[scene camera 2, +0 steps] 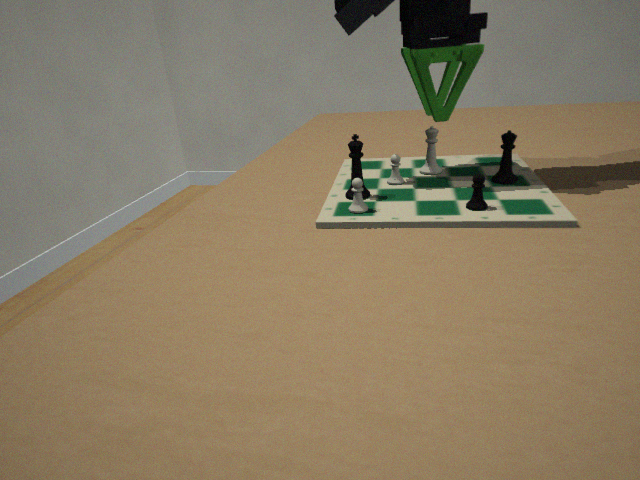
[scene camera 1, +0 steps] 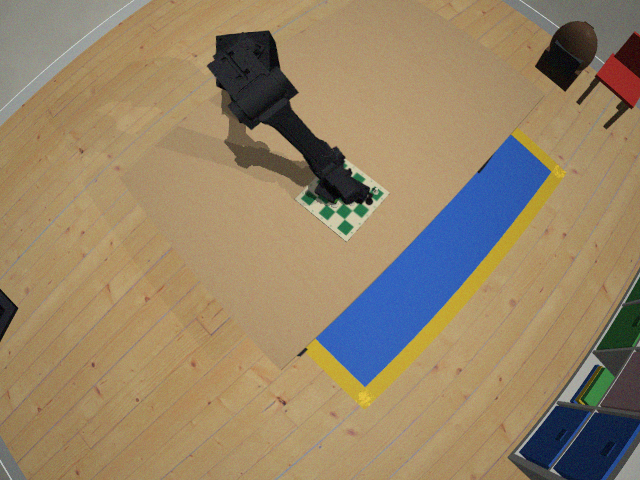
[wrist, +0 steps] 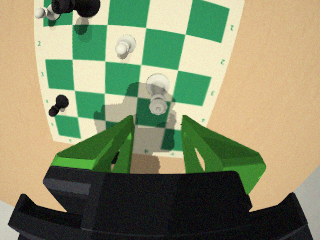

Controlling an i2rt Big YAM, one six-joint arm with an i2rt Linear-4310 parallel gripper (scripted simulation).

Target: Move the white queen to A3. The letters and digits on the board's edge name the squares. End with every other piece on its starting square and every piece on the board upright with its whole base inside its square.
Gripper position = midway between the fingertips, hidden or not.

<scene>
In view: my gripper [scene camera 2: 437,118], a white queen [wrist: 157,84], a green-and-cream chessboard [scene camera 2: 423,201] and a black queen [scene camera 2: 505,176].
The green-and-cream chessboard also shows in scene camera 1 [scene camera 1: 345,220] and in the wrist view [wrist: 75,56]. My gripper also shows in the wrist view [wrist: 157,121].
</scene>
